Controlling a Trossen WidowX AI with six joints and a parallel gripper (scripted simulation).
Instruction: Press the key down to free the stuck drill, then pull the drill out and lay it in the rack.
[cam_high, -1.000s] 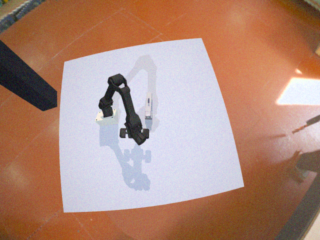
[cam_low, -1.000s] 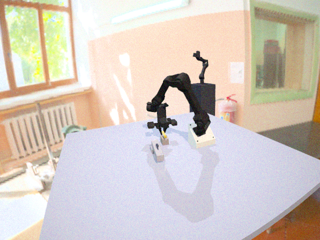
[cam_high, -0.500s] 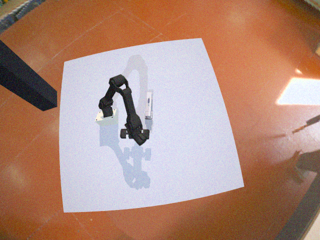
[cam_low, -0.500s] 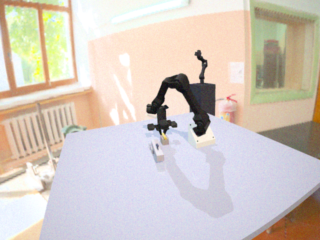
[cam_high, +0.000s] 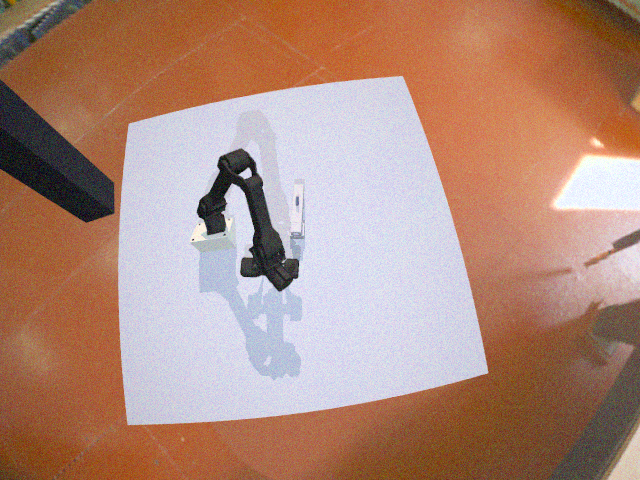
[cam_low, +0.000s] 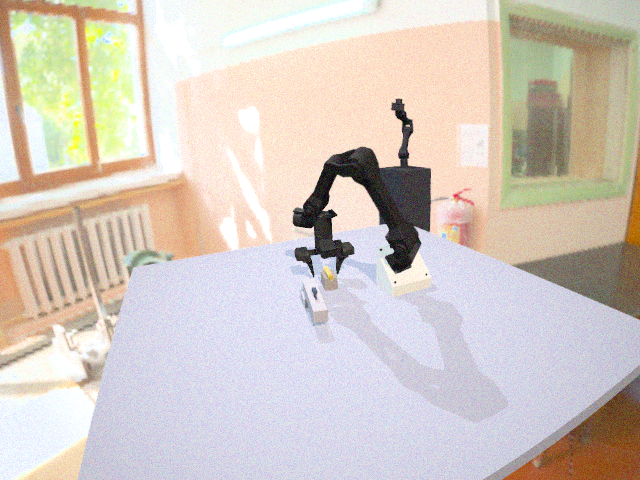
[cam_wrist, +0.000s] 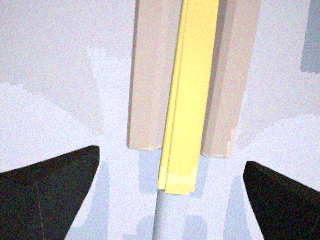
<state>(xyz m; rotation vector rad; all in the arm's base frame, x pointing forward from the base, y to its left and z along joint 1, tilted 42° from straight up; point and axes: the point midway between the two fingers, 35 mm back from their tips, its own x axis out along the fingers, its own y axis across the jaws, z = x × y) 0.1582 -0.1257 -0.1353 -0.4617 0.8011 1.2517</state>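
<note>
Right now my gripper tip is 4 cm to the right of the drill, 3 cm below it and 1 cm short of it. From my gripper tip the other things lie so: dark key 21 cm to the left, 14 cm ahead, 4 cm above; then rack 5 cm to the left, 1 cm ahead, 1 cm above.
</note>
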